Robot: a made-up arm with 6 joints.
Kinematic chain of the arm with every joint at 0, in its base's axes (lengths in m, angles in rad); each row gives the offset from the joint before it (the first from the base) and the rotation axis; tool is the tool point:
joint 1: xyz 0 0 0.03 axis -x
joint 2: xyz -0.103 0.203 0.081 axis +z
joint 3: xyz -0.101 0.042 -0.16 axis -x
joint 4: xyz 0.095 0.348 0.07 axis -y
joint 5: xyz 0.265 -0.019 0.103 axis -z
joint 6: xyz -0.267 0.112 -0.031 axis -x
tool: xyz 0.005 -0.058 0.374
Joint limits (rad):
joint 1: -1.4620..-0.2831
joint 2: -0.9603..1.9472
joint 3: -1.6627..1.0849
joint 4: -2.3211..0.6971
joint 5: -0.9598..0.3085
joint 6: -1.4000..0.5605
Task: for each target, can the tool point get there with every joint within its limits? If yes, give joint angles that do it. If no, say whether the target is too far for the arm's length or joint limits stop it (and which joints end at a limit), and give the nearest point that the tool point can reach.
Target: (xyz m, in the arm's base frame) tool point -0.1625 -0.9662 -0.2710
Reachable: no: joint limits stop it (at a limit: joint 1, joint 5, joint 6) | nearest point -0.1427 -0.6336 -0.1042 | short by 0.373 m
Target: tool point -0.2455 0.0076 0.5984
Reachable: yes | joints -0.5157 -0.4731 -0.5891 0.3296 -0.5168 0.1322
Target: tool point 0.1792 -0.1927 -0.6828
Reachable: no: joint limits stop it (at a limit: joint 1, joint 2, joint 3) | nearest point 0.1611 0.0979 -0.5003 | short by 0.344 m
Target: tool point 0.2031 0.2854 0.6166
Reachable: yes | joints -0.8243 0.2554 -0.0795 -1.1675 -0.2398 -0.0289
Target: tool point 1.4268 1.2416 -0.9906
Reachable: no: too far | nearest point 0.5679 0.6285 -0.2982 | short by 1.262 m
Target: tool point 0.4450 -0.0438 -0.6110
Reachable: no: joint limits stop it (at a limit: joint 1, joint 2, joint 3, joint 5) | nearest point 0.3545 0.1542 -0.5209 | short by 0.236 m
